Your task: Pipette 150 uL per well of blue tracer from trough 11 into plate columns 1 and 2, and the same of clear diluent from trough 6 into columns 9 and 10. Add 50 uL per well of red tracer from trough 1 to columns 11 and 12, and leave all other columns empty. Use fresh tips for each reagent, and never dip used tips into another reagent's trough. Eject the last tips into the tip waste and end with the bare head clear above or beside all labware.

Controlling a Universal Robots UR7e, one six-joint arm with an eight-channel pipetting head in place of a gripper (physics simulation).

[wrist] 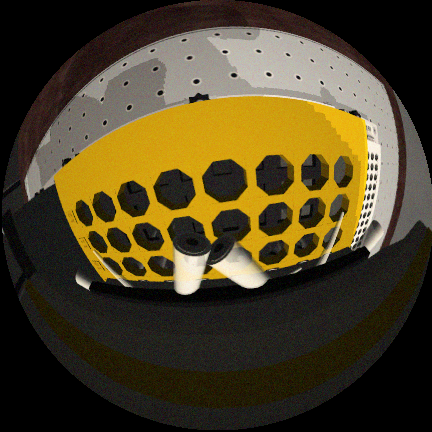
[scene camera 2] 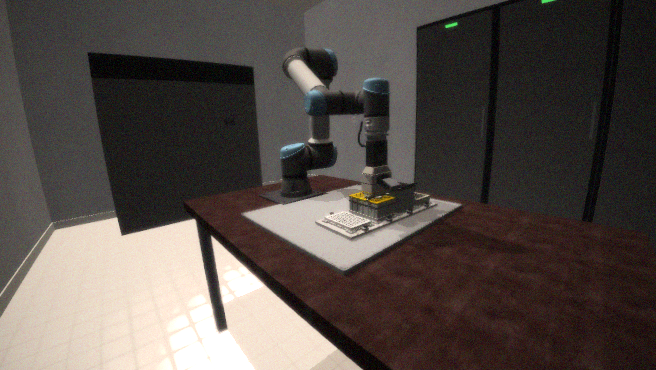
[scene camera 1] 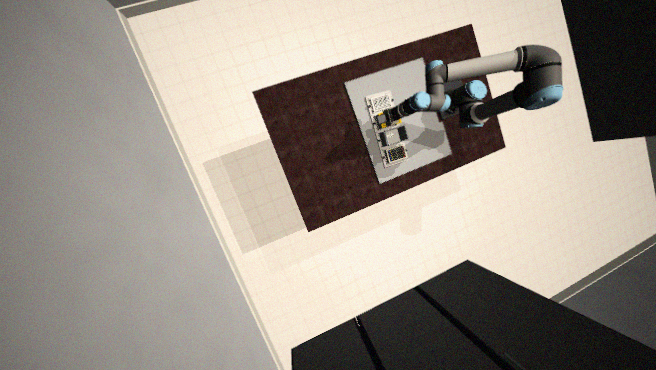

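My pipetting head [scene camera 1: 392, 115] [scene camera 2: 369, 191] [wrist: 225, 296] is down at the yellow-topped tip rack [scene camera 1: 384, 125] [scene camera 2: 363, 209] [wrist: 270, 125]. Its nozzle ends are hidden behind the head's dark edge in the wrist view, so whether tips are seated does not show. Three rows of empty round holes face the wrist camera. Loose white tips [wrist: 190, 272] [wrist: 246, 269] lie across the rack top, near the head. The white well plate [scene camera 1: 381, 102] [scene camera 2: 346, 220] [wrist: 372, 175] stands beside the rack; liquid in its wells cannot be made out.
A dark grey box [scene camera 1: 393, 136] [scene camera 2: 400, 202] [wrist: 42, 225] stands on the rack's other side, close to the head. Beyond it is a pale-framed holder with dark cells [scene camera 1: 396, 154]. The labware stands on a grey perforated board [scene camera 1: 360, 87] [scene camera 2: 300, 235] [wrist: 245, 60] on the dark table.
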